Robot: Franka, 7 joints.
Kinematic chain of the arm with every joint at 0, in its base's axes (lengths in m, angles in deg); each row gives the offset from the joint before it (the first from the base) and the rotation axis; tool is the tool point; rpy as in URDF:
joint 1: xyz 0 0 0.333 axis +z
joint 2: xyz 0 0 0 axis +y
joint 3: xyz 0 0 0.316 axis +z
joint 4: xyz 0.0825 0 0 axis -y
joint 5: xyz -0.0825 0 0.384 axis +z
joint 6: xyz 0 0 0 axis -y
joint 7: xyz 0.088 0 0 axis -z
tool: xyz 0 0 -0.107 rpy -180 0 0
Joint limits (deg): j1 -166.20..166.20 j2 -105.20..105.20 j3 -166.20..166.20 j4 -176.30..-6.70 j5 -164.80..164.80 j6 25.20..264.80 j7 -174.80..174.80
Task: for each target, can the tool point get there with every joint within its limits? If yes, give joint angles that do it. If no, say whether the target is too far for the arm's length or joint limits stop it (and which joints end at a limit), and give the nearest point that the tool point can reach.
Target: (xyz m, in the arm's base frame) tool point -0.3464 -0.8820 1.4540
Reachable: no: too far | nearest point -0.2025 -0.5155 0.9882 | short by 0.610 m
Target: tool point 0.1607 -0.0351 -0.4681
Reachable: no: joint limits stop it (at a limit: joint 2) | nearest point 0.1818 -0.0397 -0.3518 | short by 0.118 m
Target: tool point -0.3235 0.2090 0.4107
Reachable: yes | joints 108.59 -36.33 36.32 -152.19 41.24 126.38 -147.24
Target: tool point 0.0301 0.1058 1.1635
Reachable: yes | joints 140.72 -24.02 -8.55 -49.38 -132.88 115.11 -70.81
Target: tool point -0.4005 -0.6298 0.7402
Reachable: yes | joints 62.31 -78.40 15.73 -26.14 -20.58 131.19 33.67
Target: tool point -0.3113 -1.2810 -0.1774
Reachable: no: too far | nearest point -0.1889 -0.7774 0.0233 | short by 0.556 m
